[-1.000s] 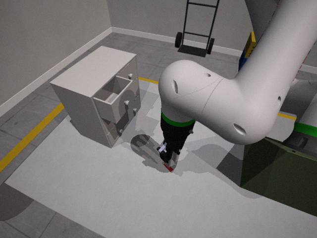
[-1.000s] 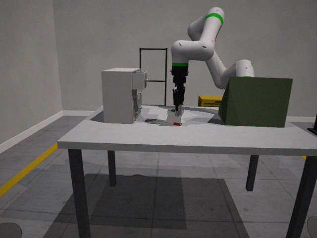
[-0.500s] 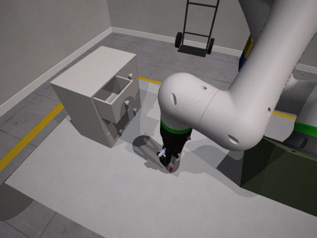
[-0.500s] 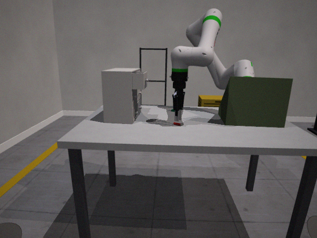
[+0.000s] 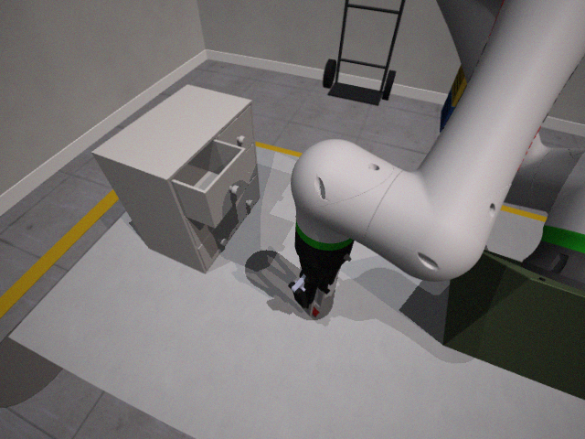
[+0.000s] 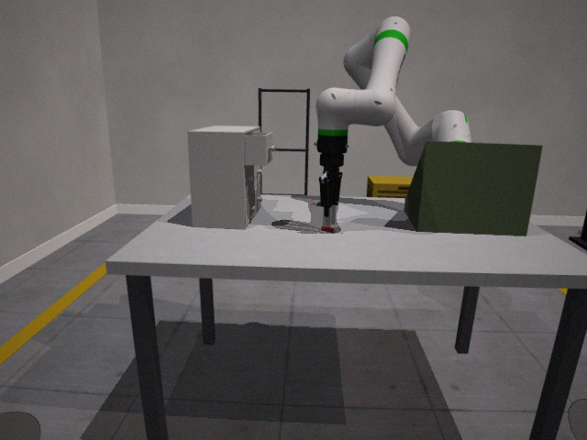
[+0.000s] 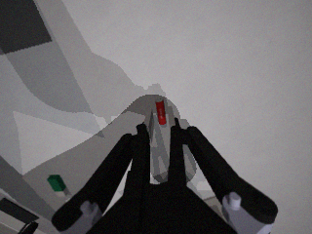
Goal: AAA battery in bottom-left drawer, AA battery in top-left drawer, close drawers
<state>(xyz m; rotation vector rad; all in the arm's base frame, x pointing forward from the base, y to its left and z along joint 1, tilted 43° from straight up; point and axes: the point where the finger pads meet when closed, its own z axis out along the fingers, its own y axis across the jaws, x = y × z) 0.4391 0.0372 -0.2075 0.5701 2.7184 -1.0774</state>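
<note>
Right now the red battery is 50 mm below my hand. Round my hand: green-and-white battery 340 mm to the right, 50 mm below, 50 mm ahead; then green battery 350 mm ahead, 70 mm to the right, 40 mm below.
</note>
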